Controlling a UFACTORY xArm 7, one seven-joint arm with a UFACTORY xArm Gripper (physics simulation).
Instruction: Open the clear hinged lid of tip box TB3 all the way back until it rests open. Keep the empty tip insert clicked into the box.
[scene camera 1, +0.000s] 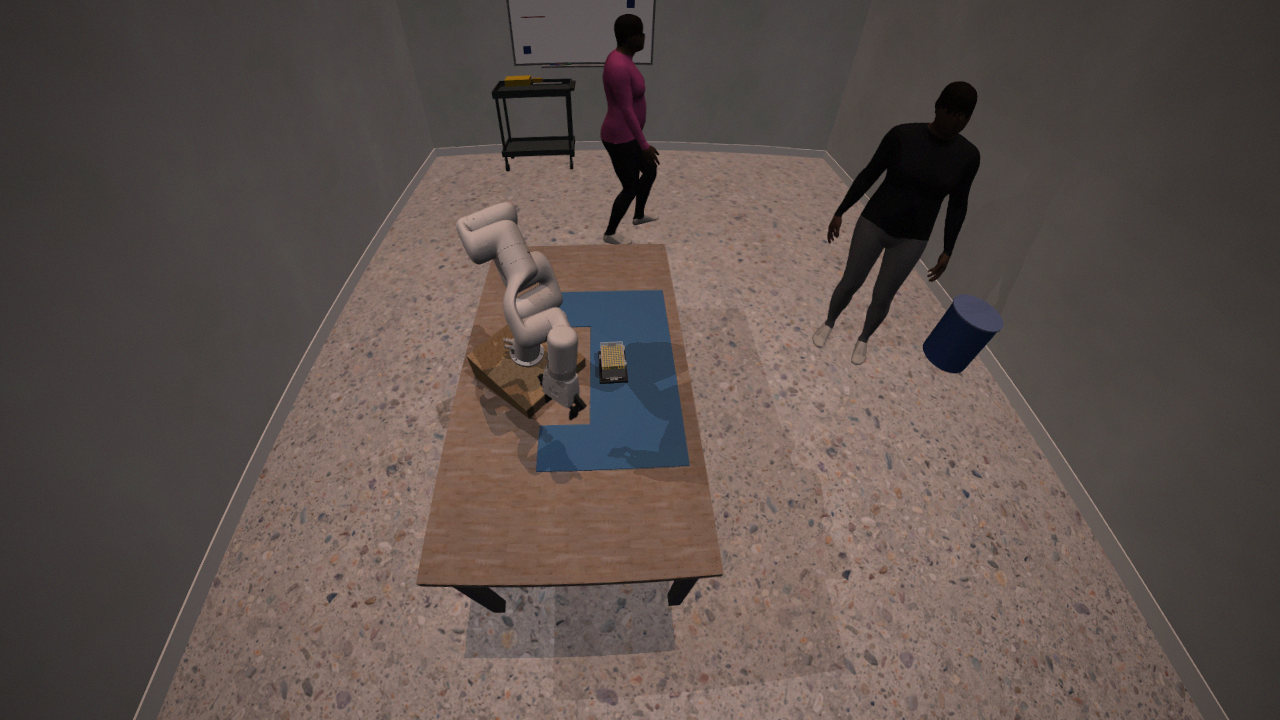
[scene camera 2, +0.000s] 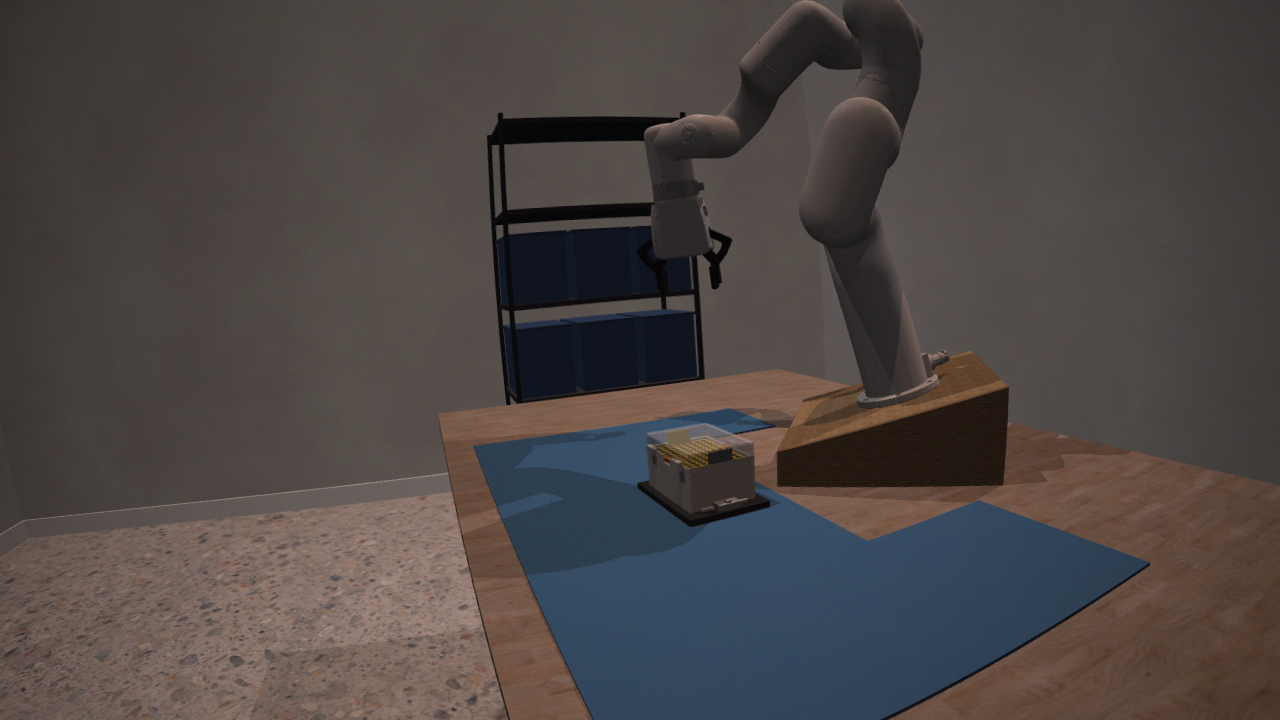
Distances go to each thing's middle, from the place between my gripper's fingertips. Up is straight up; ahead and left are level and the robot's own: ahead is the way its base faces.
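Position of my hand relative to the clear lid (scene camera 2: 699, 445): 170 mm above it, 100 mm short of it, 370 mm to the right of it.
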